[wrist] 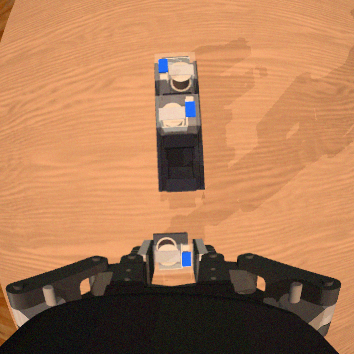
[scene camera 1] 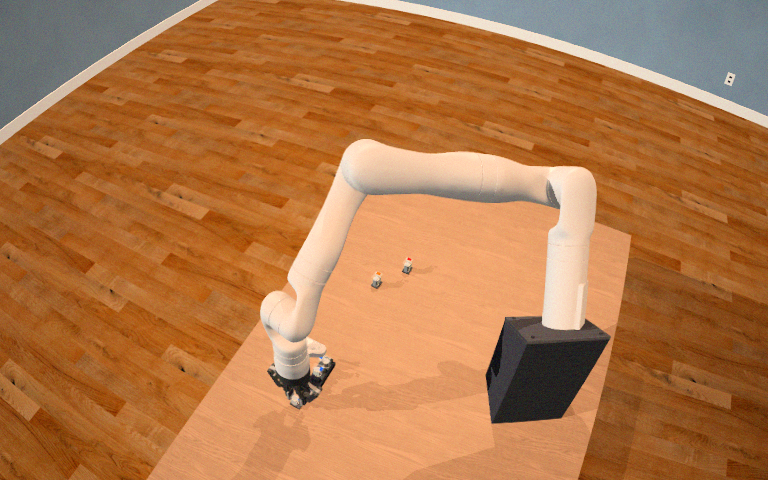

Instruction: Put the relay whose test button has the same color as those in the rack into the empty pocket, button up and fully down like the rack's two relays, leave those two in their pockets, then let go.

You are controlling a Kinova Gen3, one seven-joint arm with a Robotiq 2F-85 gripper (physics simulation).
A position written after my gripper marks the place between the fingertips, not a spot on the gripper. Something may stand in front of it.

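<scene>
My gripper is at (scene camera 1: 297, 400), and the wrist view shows my gripper (wrist: 172, 251) too. A black rack (wrist: 180, 167) and a blue-button relay (wrist: 173, 71) are in the scene as well.
</scene>
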